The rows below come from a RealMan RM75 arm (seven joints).
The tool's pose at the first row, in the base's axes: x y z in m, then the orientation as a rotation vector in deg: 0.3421, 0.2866, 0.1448, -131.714, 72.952, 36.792
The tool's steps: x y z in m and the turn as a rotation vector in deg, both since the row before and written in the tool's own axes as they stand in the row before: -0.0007, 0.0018, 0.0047, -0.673, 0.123, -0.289; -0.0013, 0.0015, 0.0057, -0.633, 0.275, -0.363; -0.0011, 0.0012, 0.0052, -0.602, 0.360, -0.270; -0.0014, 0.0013, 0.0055, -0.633, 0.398, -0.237; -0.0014, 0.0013, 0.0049, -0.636, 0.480, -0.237; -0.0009, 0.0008, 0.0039, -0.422, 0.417, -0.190; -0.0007, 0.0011, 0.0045, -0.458, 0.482, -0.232; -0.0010, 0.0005, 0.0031, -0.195, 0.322, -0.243
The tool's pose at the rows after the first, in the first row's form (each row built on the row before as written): 0.3393, 0.2889, 0.1412, -132.473, 72.623, 37.086; 0.3363, 0.2922, 0.1372, -133.327, 72.268, 37.160; 0.3337, 0.2952, 0.1335, -134.162, 72.064, 37.147; 0.3308, 0.2985, 0.1297, -135.030, 71.912, 37.126; 0.3280, 0.3014, 0.1263, -135.950, 71.791, 37.015; 0.3260, 0.3036, 0.1235, -136.636, 71.708, 36.820; 0.3237, 0.3058, 0.1200, -137.411, 71.595, 36.566; 0.3221, 0.3078, 0.1179, -137.880, 71.409, 36.283
